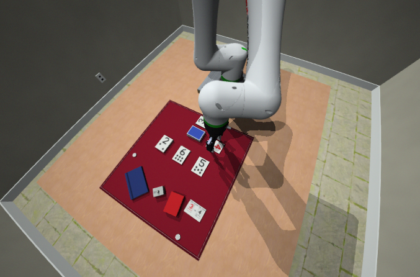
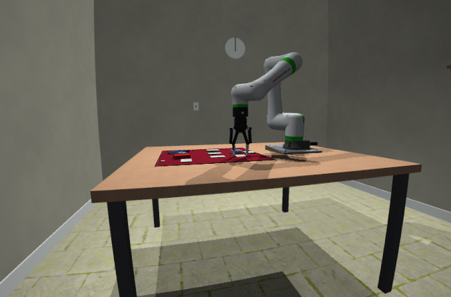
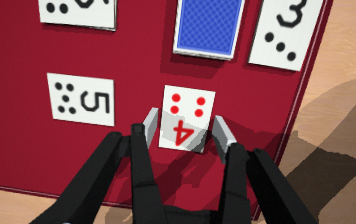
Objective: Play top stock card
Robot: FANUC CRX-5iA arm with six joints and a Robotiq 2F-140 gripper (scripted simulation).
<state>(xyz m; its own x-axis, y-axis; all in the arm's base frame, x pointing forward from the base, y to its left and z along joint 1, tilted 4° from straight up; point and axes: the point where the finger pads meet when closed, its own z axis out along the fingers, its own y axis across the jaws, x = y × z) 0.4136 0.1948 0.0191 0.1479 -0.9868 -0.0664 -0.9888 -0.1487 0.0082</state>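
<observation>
Now: hand 19 cm short of the red card cloth, 9 cm to the left of it and 5 cm above it. Round my hand: red box (36 cm ahead, 3 cm to the left, 2 cm below); then small white box (37 cm ahead, 7 cm to the right, 2 cm below); then blue notebook (41 cm ahead, 19 cm to the right, 3 cm below).
</observation>
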